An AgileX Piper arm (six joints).
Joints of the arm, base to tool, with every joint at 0 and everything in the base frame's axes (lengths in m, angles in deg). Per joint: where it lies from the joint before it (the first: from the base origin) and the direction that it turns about. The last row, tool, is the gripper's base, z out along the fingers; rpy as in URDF.
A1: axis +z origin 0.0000 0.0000 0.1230
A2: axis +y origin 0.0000 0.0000 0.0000
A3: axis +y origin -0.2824 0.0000 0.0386
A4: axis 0.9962 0 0.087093 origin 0.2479 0.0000 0.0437
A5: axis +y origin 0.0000 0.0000 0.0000
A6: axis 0.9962 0 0.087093 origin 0.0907 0.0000 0.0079
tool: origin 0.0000 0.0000 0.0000 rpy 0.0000 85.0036 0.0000
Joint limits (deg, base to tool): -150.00..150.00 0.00..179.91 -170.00..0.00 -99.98..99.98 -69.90..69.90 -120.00..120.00
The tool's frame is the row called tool.
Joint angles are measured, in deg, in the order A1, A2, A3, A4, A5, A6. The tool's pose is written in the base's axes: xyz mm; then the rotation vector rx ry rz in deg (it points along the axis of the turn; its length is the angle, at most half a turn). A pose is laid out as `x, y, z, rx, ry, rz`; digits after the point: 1 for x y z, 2 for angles.
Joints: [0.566 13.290 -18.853 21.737 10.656 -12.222]
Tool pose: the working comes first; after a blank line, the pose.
Where each joint sits with the arm in this pose, in the base's axes (m; each line is computed from the numbers above, not from the rounded line before):
A1: 0.0000 0.0000 0.1230
A2: 0.0000 0.0000 0.1230
A3: -0.2660 -0.0026 0.2255
A4: -0.0235 -0.0002 0.2930
A5: -0.0235 -0.0002 0.2930
A6: 0.0673 0.0069 0.2940
the tool: 0.0673 0.0069 0.2940

67.3, 6.9, 294.0, 3.62, 89.46, 10.74
